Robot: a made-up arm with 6 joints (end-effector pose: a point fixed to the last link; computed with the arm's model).
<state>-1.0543 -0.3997 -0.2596 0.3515 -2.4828 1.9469</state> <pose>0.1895 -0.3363 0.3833 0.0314 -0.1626 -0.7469 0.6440</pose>
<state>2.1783 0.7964 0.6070 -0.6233 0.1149 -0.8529</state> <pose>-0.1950 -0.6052 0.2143 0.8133 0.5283 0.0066 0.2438</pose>
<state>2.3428 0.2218 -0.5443 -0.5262 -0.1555 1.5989</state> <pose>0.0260 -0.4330 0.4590 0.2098 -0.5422 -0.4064 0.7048</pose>
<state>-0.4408 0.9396 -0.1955 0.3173 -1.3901 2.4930</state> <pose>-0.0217 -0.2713 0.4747 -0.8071 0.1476 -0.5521 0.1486</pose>
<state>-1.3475 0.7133 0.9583 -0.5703 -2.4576 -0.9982</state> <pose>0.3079 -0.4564 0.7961 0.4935 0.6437 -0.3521 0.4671</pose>
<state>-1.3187 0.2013 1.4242 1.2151 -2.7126 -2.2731</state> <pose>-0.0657 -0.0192 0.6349 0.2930 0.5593 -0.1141 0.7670</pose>
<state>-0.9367 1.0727 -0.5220 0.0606 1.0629 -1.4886</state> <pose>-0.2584 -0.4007 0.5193 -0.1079 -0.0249 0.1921 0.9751</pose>
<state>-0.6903 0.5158 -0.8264 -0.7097 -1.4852 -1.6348</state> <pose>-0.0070 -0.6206 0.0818 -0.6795 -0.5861 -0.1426 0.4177</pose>
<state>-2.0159 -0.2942 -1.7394 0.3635 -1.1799 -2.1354</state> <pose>0.0854 -0.1961 0.0251 -0.1825 -0.4642 -0.3666 0.7854</pose>
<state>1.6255 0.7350 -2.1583 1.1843 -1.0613 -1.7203</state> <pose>0.2673 -0.0225 0.4888 0.4513 -0.8447 -0.2871 0.0195</pose>
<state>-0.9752 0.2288 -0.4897 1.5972 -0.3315 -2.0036</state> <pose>-0.0090 -0.0168 0.6883 -0.6719 0.4577 0.0338 0.5814</pose>
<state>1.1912 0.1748 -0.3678 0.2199 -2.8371 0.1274</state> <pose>0.2116 -0.4412 0.3527 -0.1206 0.5160 -0.8363 0.1405</pose>
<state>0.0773 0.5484 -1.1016 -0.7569 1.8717 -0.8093</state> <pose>-0.2757 -0.5179 0.2156 0.7294 -0.1914 0.1102 0.6474</pose>
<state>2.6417 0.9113 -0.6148 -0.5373 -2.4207 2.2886</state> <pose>0.0674 -0.4902 0.4882 -0.8565 0.3941 0.2355 0.2358</pose>
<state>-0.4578 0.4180 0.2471 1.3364 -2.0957 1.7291</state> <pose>0.1624 -0.1399 0.4255 -0.6430 -0.3758 -0.6557 0.1237</pose>
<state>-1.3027 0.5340 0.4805 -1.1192 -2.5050 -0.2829</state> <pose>0.3750 -0.5557 0.6147 0.4691 0.6506 -0.1418 0.5802</pose>
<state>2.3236 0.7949 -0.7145 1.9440 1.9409 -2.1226</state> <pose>-0.1371 -0.0567 0.0693 0.5312 -0.6287 0.4169 0.3856</pose>
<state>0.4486 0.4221 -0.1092 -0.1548 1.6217 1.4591</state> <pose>0.1852 -0.3903 0.3335 0.3104 -0.4197 -0.5229 0.6739</pose>
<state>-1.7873 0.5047 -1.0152 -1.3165 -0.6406 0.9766</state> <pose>0.2917 -0.4645 0.4060 0.2338 0.2746 -0.2111 0.9085</pose>
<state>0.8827 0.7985 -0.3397 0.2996 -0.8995 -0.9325</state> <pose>0.2883 -0.4504 0.5228 -0.0662 0.1495 0.8778 0.4502</pose>
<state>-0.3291 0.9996 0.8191 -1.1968 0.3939 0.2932</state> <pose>0.2660 -0.5329 0.2305 0.7700 -0.3035 0.2462 0.5044</pose>
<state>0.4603 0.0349 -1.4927 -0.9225 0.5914 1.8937</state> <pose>-0.2400 -0.3312 0.3386 -0.0157 0.8879 0.2790 0.3654</pose>
